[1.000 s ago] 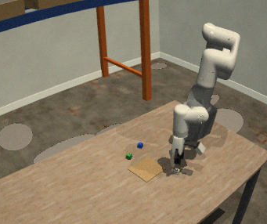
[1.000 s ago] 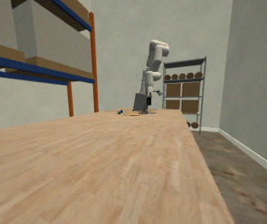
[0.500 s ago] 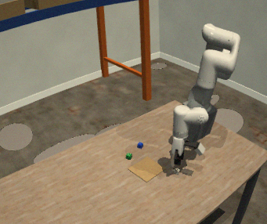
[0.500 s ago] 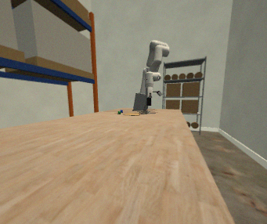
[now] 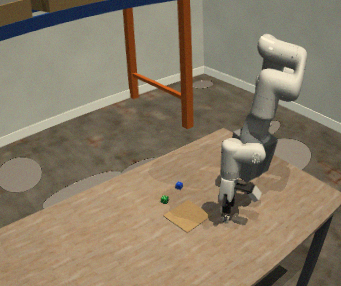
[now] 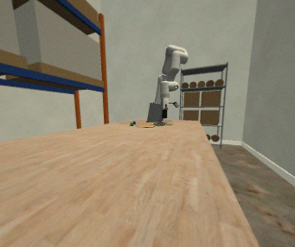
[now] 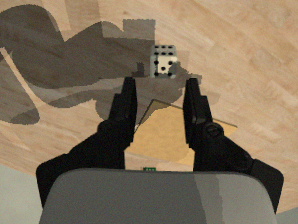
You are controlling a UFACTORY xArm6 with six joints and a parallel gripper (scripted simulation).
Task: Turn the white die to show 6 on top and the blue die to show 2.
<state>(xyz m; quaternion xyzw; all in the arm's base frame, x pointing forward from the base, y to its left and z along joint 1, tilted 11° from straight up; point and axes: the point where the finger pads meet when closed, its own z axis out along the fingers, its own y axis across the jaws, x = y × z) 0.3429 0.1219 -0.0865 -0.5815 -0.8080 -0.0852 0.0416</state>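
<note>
Right now the white die is 70 mm below my hand. Also, from my hand: blue die 30 mm behind, 290 mm to the right, 70 mm below; green die 80 mm ahead, 270 mm to the right, 70 mm below; tan mat 80 mm ahead, 140 mm to the right, 80 mm below.
</note>
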